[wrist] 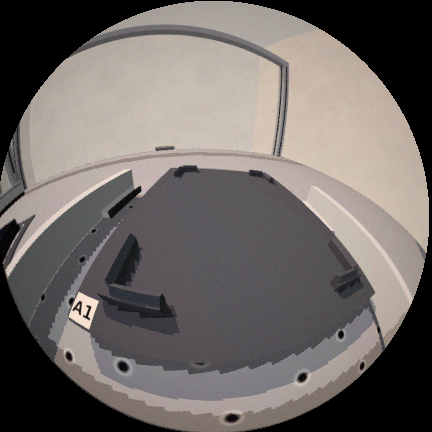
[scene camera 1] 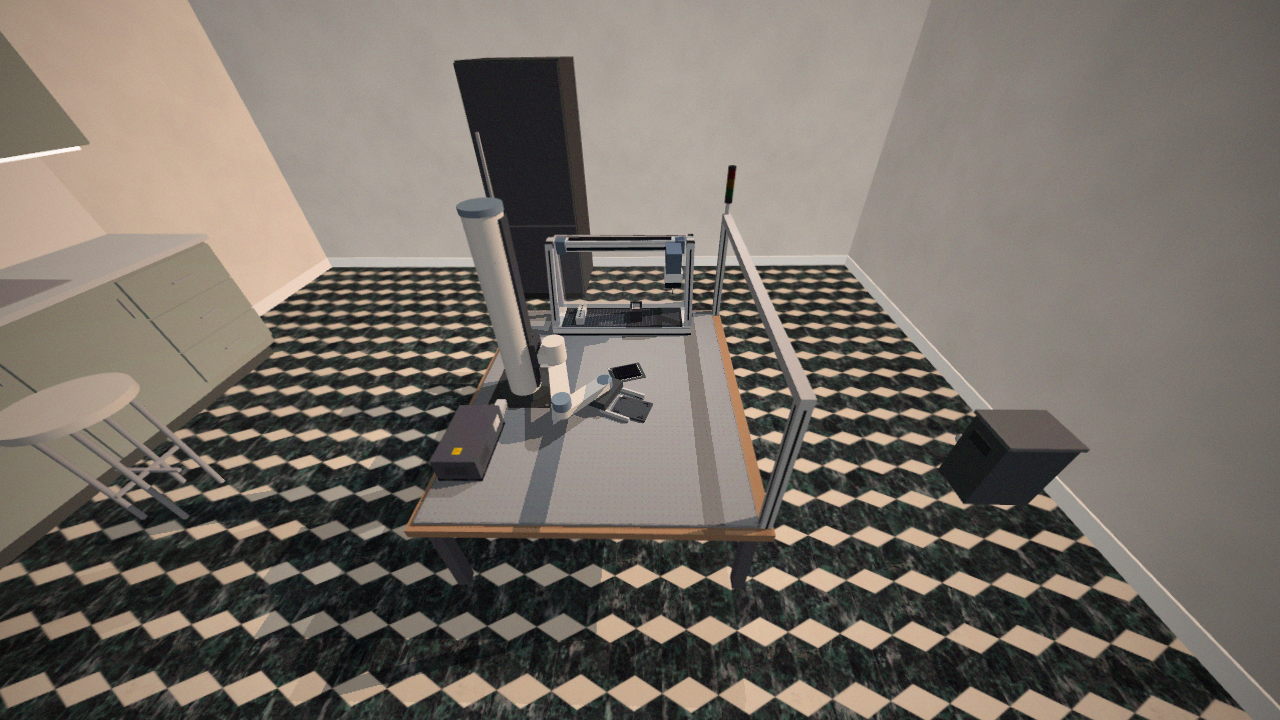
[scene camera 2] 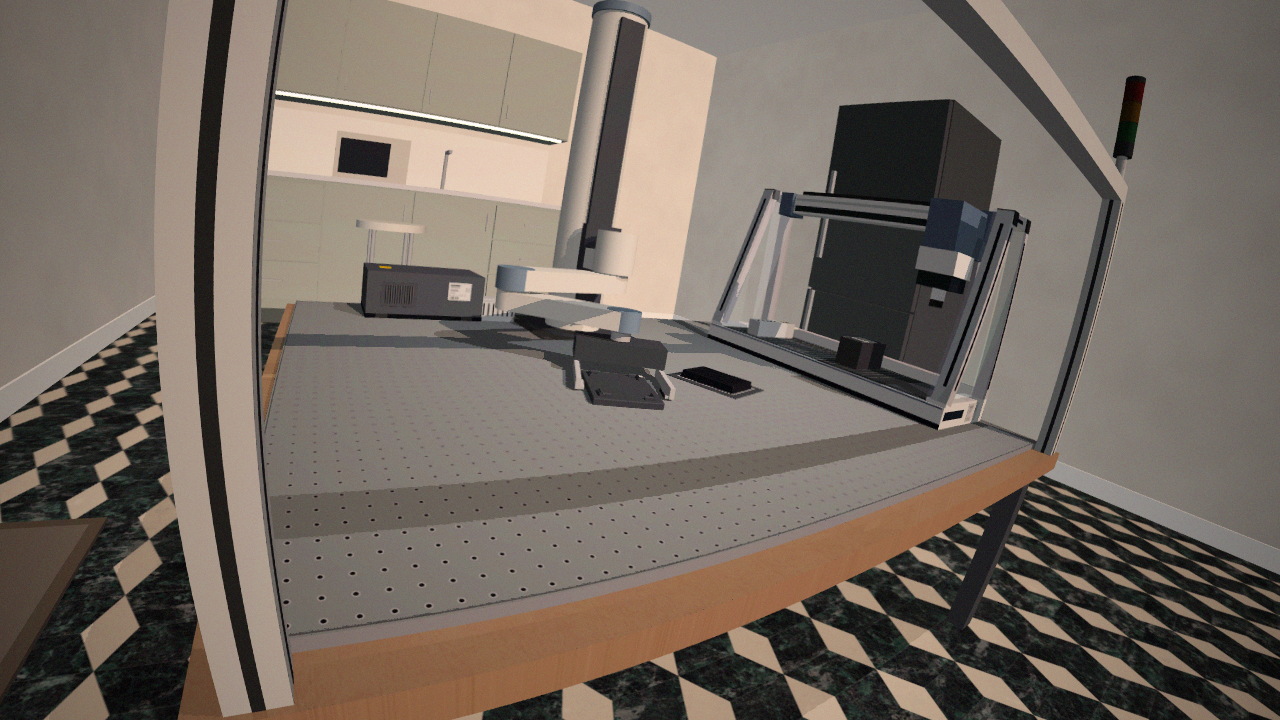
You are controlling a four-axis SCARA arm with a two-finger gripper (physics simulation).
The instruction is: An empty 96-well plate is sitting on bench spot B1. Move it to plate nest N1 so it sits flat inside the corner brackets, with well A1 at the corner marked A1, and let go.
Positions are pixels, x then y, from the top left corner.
Labels:
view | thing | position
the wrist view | my gripper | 222, 182
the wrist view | plate nest N1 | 243, 264
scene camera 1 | frame post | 797, 415
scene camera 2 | my gripper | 625, 388
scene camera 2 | black 96-well plate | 728, 383
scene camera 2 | plate nest N1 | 626, 391
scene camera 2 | dark box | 433, 282

